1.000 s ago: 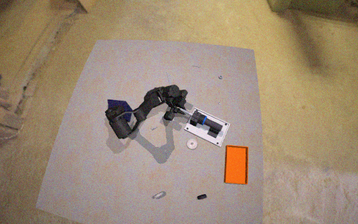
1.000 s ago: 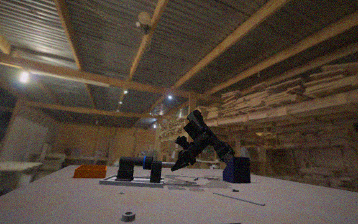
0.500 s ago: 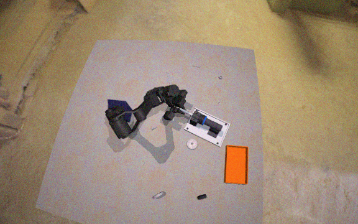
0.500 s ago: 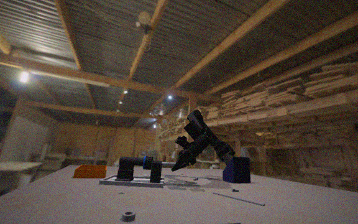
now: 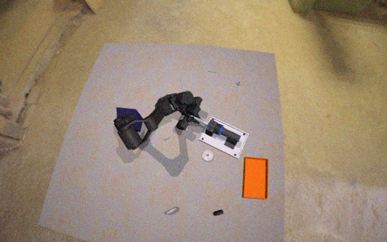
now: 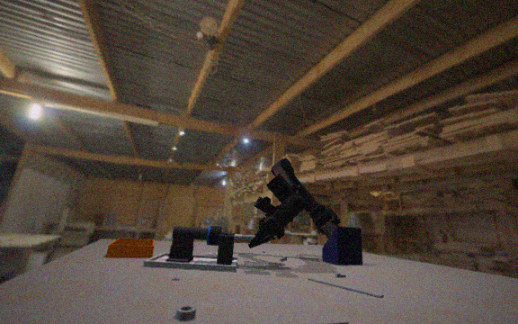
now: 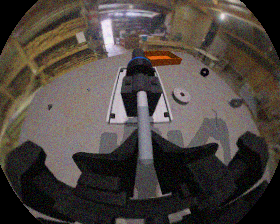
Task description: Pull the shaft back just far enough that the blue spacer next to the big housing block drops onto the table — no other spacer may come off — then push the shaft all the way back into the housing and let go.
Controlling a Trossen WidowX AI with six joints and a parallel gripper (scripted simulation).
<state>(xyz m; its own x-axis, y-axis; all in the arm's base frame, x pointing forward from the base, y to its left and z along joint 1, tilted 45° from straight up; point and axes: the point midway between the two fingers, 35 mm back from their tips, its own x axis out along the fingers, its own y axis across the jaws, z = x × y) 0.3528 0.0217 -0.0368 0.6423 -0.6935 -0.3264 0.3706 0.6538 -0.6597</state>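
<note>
Now: gripper tip 50 mm short of the shaft, 30 mm below it and 20 mm to the left of it. The rest, counted from my gripper tip: blue spacer (110 mm ahead, 40 mm to the right, 20 mm above); then grey cylinder (450 mm to the right, 90 mm behind, 20 mm below); then orange tray (300 mm ahead, 260 mm to the right, 50 mm below).
</note>
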